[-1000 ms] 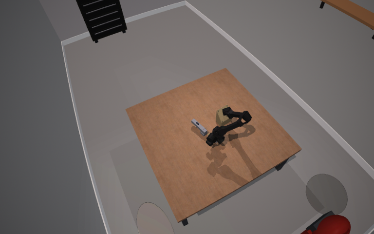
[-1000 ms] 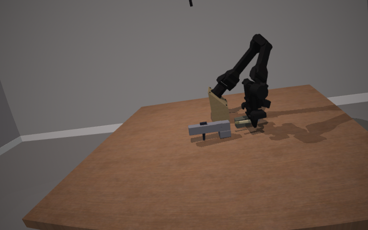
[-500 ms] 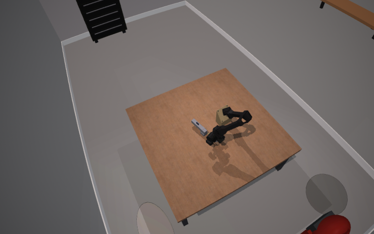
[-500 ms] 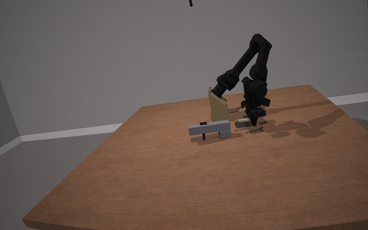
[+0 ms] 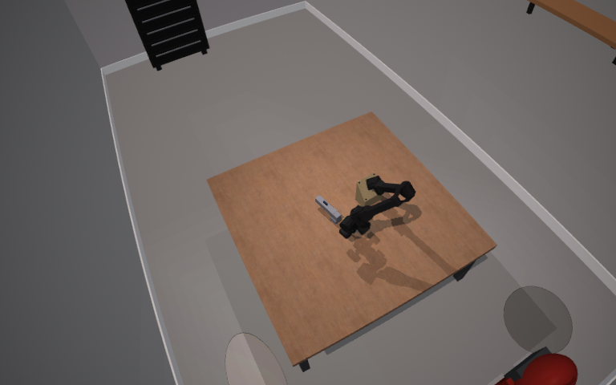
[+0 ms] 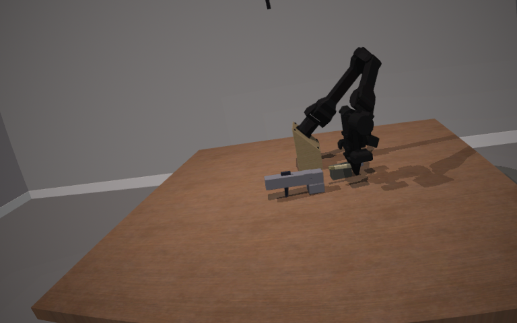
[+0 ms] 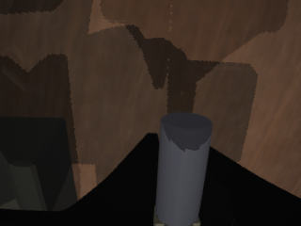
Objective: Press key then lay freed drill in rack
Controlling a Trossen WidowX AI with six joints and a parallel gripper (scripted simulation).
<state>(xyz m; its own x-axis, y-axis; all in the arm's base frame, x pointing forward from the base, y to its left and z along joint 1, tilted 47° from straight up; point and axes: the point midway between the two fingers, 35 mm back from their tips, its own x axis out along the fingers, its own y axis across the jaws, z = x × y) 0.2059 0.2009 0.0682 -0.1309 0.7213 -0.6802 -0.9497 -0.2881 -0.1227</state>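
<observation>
The drill lies 1 cm ahead of my gripper tip, 4 cm to the right of it and 4 cm above it. Round my gripper tip: dark olive rack 6 cm behind, 5 cm to the right, 1 cm below; then dark key 7 cm ahead, 22 cm to the right, 3 cm above; then grey housing block 6 cm ahead, 19 cm to the right, 2 cm above.
</observation>
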